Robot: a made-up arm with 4 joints.
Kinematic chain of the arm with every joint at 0, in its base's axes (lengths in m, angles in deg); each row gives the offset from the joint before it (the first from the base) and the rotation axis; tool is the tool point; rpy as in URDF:
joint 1: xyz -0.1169 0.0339 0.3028 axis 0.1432 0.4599 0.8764
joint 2: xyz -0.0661 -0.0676 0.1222 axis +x
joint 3: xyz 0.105 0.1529 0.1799 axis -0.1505 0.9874 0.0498
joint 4: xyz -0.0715 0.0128 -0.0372 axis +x
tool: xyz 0.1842 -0.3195 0.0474 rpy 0 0 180
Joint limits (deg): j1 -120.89..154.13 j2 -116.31..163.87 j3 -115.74..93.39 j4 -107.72..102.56
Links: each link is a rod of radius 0.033 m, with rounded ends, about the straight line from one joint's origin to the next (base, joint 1, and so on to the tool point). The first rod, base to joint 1, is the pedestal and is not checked.
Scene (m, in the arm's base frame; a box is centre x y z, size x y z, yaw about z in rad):
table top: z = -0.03
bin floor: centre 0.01 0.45 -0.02 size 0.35 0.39 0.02 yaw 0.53
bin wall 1: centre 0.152 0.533 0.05 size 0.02 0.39 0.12 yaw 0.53
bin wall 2: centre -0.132 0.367 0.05 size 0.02 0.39 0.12 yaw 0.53
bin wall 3: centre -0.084 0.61 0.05 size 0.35 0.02 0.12 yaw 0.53
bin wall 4: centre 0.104 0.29 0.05 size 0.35 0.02 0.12 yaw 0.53
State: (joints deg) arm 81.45 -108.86 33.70 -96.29
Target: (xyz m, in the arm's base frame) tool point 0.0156 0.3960 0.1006
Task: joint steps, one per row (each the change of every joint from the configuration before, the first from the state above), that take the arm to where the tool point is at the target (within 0.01 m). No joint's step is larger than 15 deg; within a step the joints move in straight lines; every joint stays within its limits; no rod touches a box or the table.
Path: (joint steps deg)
1: 4.56 14.03 -1.22 6.30
2: 4.56 14.04 -1.22 6.31
3: 4.56 14.03 -1.23 6.30
4: 4.56 14.04 -1.22 6.30
5: 4.56 14.03 -1.22 6.31
6: 4.56 14.04 -1.22 6.30
7: 4.55 14.03 -1.23 6.30
8: 4.56 14.04 -1.22 6.31
9: 4.56 14.03 -1.22 6.30
10: 4.56 14.04 -1.22 6.30
11: 4.56 14.03 -1.23 6.31
12: 4.56 14.04 -1.22 6.30

